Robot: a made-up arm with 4 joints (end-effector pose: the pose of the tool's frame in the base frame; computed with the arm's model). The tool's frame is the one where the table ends.
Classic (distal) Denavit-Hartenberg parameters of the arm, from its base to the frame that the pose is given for. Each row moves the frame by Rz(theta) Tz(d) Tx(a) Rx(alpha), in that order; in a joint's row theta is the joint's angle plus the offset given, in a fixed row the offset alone. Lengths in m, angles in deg.
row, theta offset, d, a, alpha
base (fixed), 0, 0, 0.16, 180
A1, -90, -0.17, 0.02, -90
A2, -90, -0.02, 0.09, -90
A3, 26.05, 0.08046, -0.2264, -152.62
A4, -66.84, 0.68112, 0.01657, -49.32
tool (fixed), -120.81, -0.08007, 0, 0
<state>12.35 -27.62 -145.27 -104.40</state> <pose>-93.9 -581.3 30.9 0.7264 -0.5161 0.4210 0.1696</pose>
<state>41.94 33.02 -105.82 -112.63</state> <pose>-233.0 13.7 -339.1 -0.6479 0.7382 0.1037 0.1567</pose>
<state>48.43 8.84 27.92 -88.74</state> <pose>-191.8 -379.8 355.9 0.3928 -0.3035 -0.8467 0.1914</pose>
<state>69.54 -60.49 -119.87 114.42</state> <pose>-433.6 -41.0 369.9 0.2045 -0.2742 -0.9208 0.1872</pose>
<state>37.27 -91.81 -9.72 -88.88</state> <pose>179.6 325.1 662.7 -0.0929 -0.6003 -0.3537 0.7113</pose>
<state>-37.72 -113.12 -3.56 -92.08</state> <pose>-226.2 262.7 534.1 0.1311 -0.6217 0.1919 0.7480</pose>
